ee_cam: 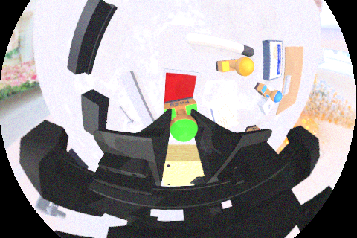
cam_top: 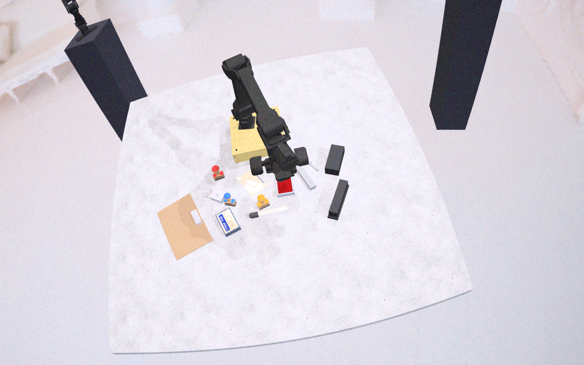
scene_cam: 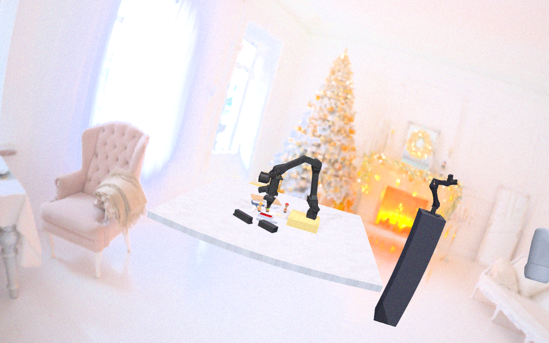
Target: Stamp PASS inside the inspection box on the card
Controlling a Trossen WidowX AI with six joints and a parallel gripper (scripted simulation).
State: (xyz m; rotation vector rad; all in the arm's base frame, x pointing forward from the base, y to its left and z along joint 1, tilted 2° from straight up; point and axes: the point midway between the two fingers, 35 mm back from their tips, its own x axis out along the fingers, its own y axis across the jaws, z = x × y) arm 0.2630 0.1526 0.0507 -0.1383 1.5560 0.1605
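Now: gripper tip 12 cm to the left of the cream card, 7 cm above it and 2 cm past it. From my gripper tip the other things lie so: red ink pad: 6 cm below; then grey ruler: 7 cm to the left, 6 cm below, 4 cm behind; then green-knobbed stamp: right at my gripper tip.
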